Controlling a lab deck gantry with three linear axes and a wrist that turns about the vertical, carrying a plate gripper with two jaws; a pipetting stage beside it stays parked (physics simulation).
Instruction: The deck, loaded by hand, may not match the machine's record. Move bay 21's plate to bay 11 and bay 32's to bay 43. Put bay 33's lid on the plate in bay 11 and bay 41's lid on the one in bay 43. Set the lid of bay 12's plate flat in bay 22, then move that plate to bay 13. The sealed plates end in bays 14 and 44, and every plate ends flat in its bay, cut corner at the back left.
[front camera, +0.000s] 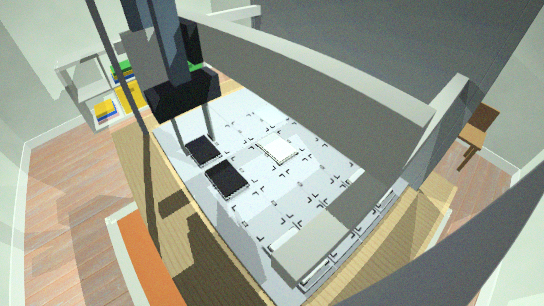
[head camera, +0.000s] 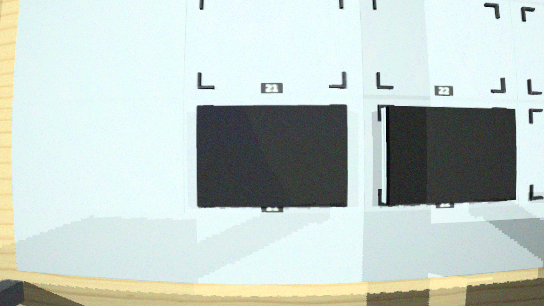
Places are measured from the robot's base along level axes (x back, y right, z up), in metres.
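Where they show: gripper, fingertip midpoint: (front camera: 198, 144); robot's base at its link origin: (front camera: 185, 147) (head camera: 201, 203).
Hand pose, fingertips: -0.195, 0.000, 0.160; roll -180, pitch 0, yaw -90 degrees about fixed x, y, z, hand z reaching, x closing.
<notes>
Each offset is from my fingertips to the top centre of the thing, as dx, dy, dz. "*": to the spot under its first point. Level surfaces: height alone.
A black plate @[+0.132, -0.043, -0.143] (front camera: 202, 150) (head camera: 271, 156) lies flat in bay 11. My gripper (front camera: 200, 146) is open, with its two jaws low at the long sides of this plate; the jaws do not show in the head view. A second black plate @[-0.033, -0.043, -0.143] (front camera: 227, 179) (head camera: 451, 156) sits in bay 12, with a thin pale edge at its left. A white plate @[-0.033, -0.257, -0.146] (front camera: 278, 148) lies in bay 32 in the front view. A thin pale lid @[+0.131, -0.364, -0.152] (front camera: 272, 116) lies farther back, in bay 41. Bay 33's lid is hard to make out. The cut corners are too small to tell.
A pale gantry beam (front camera: 311, 245) hides part of the deck's right end; white edges @[* -0.310, -0.038, -0.131] (front camera: 283, 240) @[* -0.308, -0.349, -0.131] (front camera: 355, 176) show beside it. A long grey beam (front camera: 325, 80) crosses above the back. Wooden table edging (head camera: 235, 291) borders the deck @[dz -0.160] (head camera: 100, 150). A shelf and a chair (front camera: 475, 135) stand beyond.
</notes>
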